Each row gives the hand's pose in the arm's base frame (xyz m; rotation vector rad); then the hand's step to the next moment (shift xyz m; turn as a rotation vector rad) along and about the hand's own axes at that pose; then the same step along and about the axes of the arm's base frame.
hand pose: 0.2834 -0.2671 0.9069 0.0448 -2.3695 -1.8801
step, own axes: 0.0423 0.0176 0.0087 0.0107 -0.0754 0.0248
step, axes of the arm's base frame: -0.0421 0.0084 0.0182 -0.0170 0.0057 -0.0781
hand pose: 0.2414 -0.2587 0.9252 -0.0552 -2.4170 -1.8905
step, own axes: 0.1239 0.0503 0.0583 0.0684 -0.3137 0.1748
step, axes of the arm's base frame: -0.1219 0.0667 0.0445 -0.0972 0.0927 -0.3400
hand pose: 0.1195 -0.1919 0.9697 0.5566 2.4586 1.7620
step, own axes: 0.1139 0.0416 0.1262 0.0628 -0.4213 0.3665
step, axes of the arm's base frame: -0.0630 0.1628 0.0130 -0.0692 0.2340 -0.5062
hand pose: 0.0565 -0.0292 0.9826 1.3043 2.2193 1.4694
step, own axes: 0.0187 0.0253 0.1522 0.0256 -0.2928 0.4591
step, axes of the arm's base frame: 0.0891 0.1174 -0.0494 0.0783 0.2839 -0.4587
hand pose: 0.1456 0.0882 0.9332 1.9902 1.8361 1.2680
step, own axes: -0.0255 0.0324 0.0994 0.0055 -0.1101 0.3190
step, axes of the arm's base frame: 0.0920 0.0114 -0.0546 0.1256 0.1642 -0.2668
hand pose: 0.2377 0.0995 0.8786 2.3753 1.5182 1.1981
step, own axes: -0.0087 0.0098 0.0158 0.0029 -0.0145 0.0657
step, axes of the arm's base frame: 0.0156 -0.0068 -0.0115 0.0323 0.0311 -0.0503
